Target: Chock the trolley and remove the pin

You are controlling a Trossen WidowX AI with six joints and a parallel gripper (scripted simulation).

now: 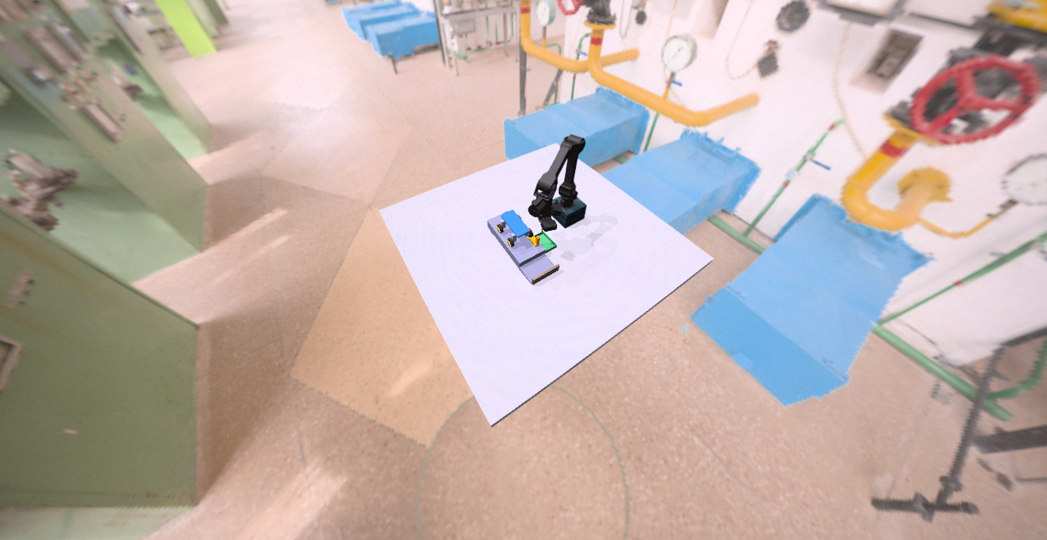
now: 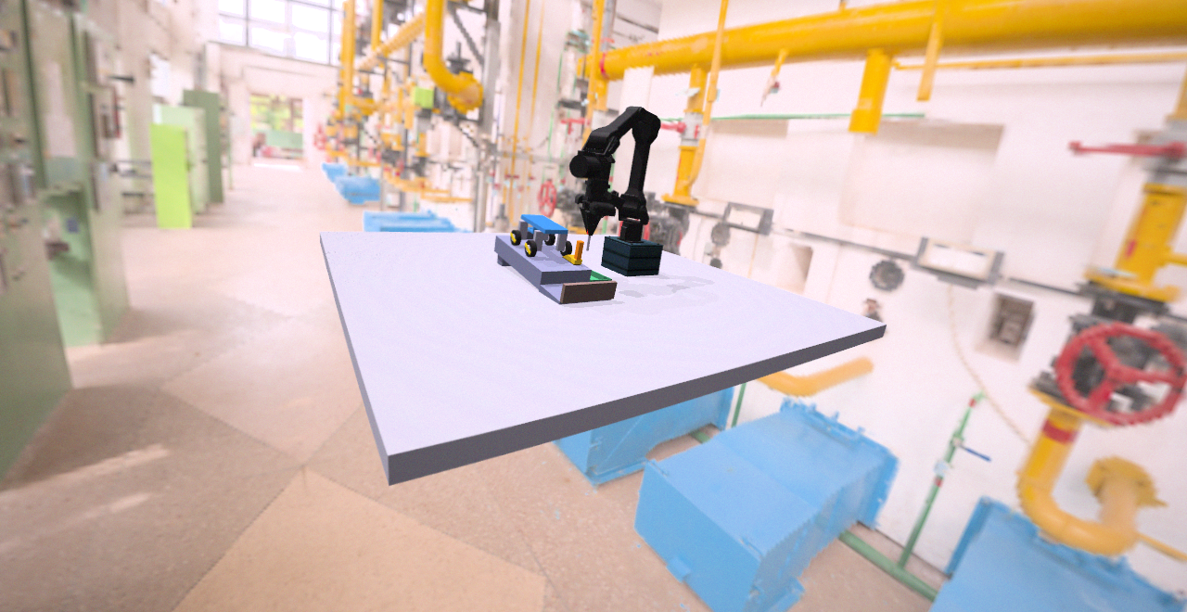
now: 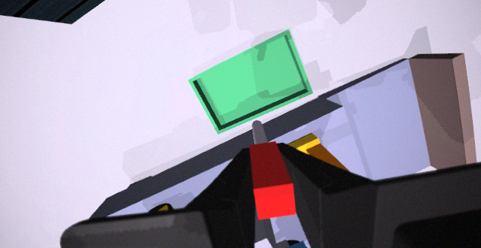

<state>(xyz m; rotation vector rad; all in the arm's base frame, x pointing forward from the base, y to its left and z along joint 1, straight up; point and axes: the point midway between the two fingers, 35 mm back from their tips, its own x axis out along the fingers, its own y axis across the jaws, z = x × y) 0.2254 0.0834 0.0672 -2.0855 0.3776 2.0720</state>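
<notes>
Now: the green tray 14 cm below my gripper tip and 2 cm behind it. Round my gripper tip: blue-decked trolley (10 cm ahead, 8 cm to the right, 3 cm below); red-headed stop pin (right at my gripper tip); yellow chock (5 cm below, 5 cm ahead, 1 cm to the left).
</notes>
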